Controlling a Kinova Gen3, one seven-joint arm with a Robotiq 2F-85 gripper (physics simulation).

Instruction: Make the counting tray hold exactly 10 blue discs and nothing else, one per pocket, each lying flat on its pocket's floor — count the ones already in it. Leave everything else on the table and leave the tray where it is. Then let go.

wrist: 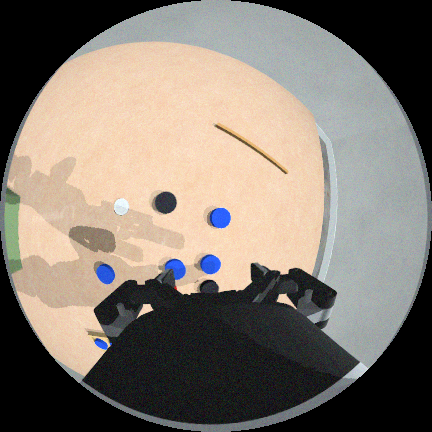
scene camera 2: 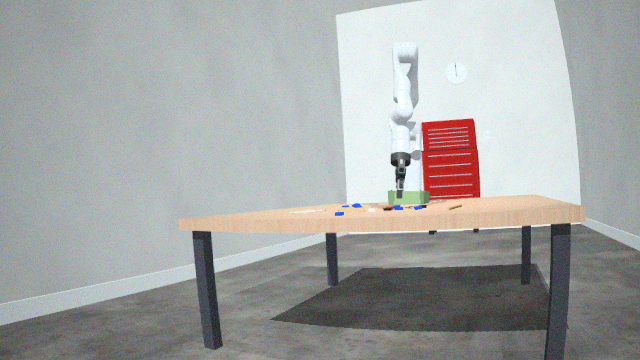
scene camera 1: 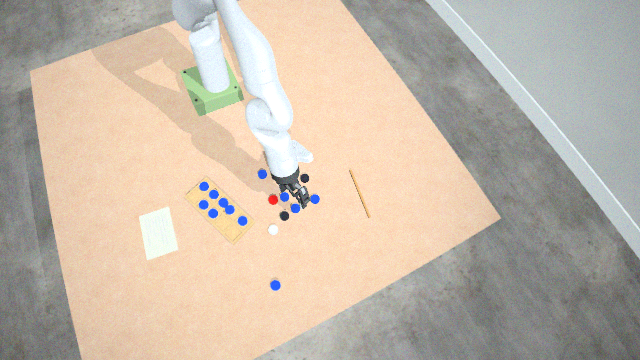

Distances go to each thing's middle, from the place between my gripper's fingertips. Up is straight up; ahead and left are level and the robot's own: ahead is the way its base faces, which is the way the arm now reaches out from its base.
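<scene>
The paper sheet (scene camera 1: 157,229) is 40 cm to the right of my gripper, 12 cm behind it and 5 cm below it. With the wooden counting tray (scene camera 1: 228,225), I find my gripper 10 cm past it, 21 cm to the left of it and 5 cm above it. Of the things named here, going by their middles, the tray is the nearest to my gripper.
</scene>
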